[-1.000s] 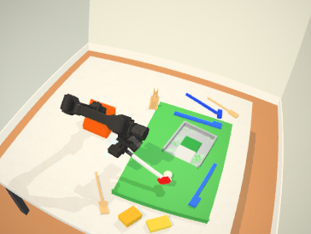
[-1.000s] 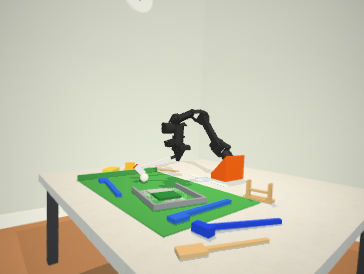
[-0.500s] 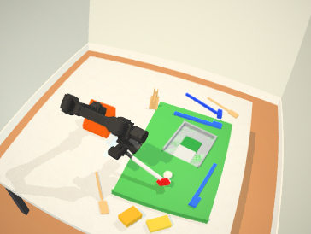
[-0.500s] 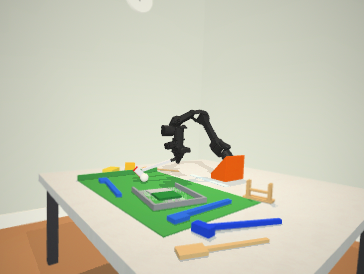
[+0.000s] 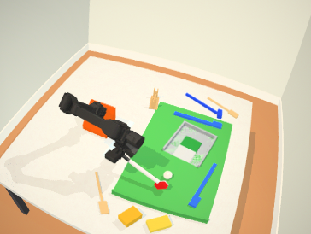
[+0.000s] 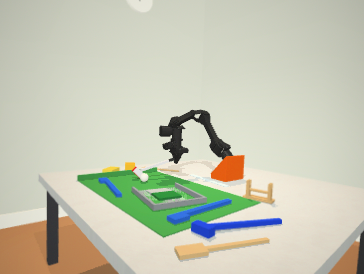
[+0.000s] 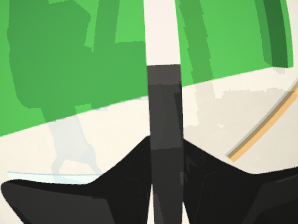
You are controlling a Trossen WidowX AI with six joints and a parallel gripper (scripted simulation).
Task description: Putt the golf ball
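My gripper tip is 12 cm short of the red putter, 1 cm to the left of it and 1 cm above it. From my gripper tip the other things lie so: wooden rack (53 cm to the left, 6 cm behind, 4 cm below); green mat (24 cm ahead, 22 cm to the left, 7 cm below); white golf ball (23 cm ahead, 5 cm to the left, 5 cm below).
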